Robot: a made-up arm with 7 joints. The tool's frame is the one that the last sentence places. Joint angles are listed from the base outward.
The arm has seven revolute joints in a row. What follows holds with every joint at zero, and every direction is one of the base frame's.
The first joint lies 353 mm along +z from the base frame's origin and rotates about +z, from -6.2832 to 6.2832 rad.
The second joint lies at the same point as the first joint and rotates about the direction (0, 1, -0.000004), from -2.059 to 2.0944 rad.
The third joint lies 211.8 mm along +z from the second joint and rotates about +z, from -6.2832 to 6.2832 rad.
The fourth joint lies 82.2 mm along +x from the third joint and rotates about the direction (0, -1, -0.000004), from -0.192 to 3.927 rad.
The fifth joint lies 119.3 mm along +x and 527.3 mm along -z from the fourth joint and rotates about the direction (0, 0.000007, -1), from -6.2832 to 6.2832 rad.
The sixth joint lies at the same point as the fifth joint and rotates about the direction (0, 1, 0.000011), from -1.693 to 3.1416 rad.
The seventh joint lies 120.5 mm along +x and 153.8 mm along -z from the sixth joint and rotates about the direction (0, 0.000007, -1), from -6.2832 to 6.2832 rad.
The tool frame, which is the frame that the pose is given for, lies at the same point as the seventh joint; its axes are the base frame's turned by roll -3.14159, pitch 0 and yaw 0 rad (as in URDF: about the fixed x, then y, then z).
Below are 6 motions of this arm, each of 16 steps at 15 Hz.
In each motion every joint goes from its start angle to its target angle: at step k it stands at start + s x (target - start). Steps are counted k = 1, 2, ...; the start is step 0. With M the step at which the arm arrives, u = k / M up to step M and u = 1 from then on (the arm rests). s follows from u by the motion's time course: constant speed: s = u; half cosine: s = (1 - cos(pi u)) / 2; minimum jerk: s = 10 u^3 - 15 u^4 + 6 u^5.
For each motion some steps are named. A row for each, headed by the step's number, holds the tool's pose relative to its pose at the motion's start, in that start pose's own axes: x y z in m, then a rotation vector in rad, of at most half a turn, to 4 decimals.
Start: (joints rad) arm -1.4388 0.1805 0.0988 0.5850 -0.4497 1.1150 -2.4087
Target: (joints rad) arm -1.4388 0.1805 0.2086 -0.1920 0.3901 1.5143 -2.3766
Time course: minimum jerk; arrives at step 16
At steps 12, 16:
12: 0.4572 -0.0343 0.2687 0.2455 1.2039 0.1255
16: 0.5104 -0.0515 0.2764 0.2878 1.3359 0.1607

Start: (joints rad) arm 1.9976 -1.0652 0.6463 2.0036 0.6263 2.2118 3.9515
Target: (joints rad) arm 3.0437 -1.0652 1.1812 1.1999 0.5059 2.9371 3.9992
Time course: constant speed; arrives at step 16
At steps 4, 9, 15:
4: 0.1017 0.0087 0.0663 0.1858 0.2825 -0.2290
9: 0.2623 -0.0239 0.1312 0.5337 0.4843 -0.5335
15: 0.4347 -0.1411 0.1883 1.0606 0.4631 -0.8209

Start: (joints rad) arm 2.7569 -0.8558 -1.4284 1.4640 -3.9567 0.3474 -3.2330
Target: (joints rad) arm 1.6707 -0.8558 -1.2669 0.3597 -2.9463 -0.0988 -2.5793
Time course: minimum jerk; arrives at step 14
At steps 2, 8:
2: -0.0093 0.0016 -0.0086 -0.0093 -0.0254 0.0348
8: -0.1925 -0.0270 -0.2791 -0.4515 -0.5762 1.0348

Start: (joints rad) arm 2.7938 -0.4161 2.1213 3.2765 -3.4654 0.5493 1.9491
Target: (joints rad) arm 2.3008 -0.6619 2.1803 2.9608 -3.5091 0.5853 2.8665
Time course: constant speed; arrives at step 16
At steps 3, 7, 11, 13, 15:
3: 0.0198 -0.0846 -0.0436 0.1277 0.0414 0.1376
7: 0.0304 -0.1914 -0.1225 0.3109 0.0528 0.3153
11: 0.0220 -0.2857 -0.2229 0.4998 0.0112 0.4836
13: 0.0108 -0.3263 -0.2801 0.5930 -0.0301 0.5630
15: -0.0048 -0.3616 -0.3413 0.6833 -0.0851 0.6387

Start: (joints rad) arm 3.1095 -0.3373 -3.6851 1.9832 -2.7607 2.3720 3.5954
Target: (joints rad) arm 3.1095 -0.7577 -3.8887 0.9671 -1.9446 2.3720 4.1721
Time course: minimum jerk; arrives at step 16
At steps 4, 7, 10, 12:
4: 0.0400 0.0262 -0.0814 -0.0483 -0.1156 -0.0282
7: 0.2064 0.0947 -0.2558 -0.1500 -0.4017 -0.1483
10: 0.4795 0.1621 -0.3406 -0.1934 -0.6925 -0.3615
12: 0.6219 0.1835 -0.3229 -0.1735 -0.8153 -0.4858

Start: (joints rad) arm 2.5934 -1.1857 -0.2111 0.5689 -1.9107 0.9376 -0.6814
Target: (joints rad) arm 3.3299 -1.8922 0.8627 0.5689 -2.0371 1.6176 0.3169
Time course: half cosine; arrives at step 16
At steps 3, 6, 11, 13, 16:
3: -0.0190 0.0579 -0.0601 -0.1062 -0.0338 0.1155
6: -0.1028 0.1633 -0.2382 -0.3805 -0.1063 0.4722
11: -0.3675 0.1304 -0.5891 -0.8882 -0.1930 1.3941
13: -0.4440 0.0630 -0.6648 -1.0180 -0.2142 1.6939
16: -0.4857 0.0126 -0.7029 -1.0936 -0.2299 1.8800

